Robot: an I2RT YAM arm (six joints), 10 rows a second.
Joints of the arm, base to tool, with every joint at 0 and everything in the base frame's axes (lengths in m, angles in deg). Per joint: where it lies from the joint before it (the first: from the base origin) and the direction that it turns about. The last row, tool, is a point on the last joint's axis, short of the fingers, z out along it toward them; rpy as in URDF.
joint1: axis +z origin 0 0 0.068
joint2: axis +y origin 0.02 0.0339 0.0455
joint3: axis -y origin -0.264 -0.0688 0
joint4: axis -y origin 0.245 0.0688 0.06
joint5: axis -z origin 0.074 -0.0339 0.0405
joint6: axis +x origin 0.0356 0 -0.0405
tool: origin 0 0 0 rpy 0 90 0
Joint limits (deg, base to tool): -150..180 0..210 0..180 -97..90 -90..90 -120..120
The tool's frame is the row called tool.
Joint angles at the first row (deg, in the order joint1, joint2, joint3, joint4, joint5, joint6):
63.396, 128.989, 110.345, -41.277, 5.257, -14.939
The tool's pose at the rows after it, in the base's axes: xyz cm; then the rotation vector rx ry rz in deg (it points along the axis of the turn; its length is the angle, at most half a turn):
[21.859, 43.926, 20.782, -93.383, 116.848, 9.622]
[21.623, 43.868, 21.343, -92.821, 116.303, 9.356]
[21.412, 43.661, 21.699, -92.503, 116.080, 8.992]
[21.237, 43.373, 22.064, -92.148, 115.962, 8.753]
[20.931, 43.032, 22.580, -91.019, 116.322, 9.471]
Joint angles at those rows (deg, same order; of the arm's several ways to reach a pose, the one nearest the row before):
63.986, 128.311, 110.344, -41.604, 6.109, -14.939
64.249, 127.547, 110.215, -41.605, 6.721, -14.807
64.402, 126.671, 109.535, -41.561, 7.202, -14.720
64.467, 125.666, 108.684, -41.496, 7.552, -14.611
64.620, 124.269, 107.506, -41.213, 7.529, -13.628

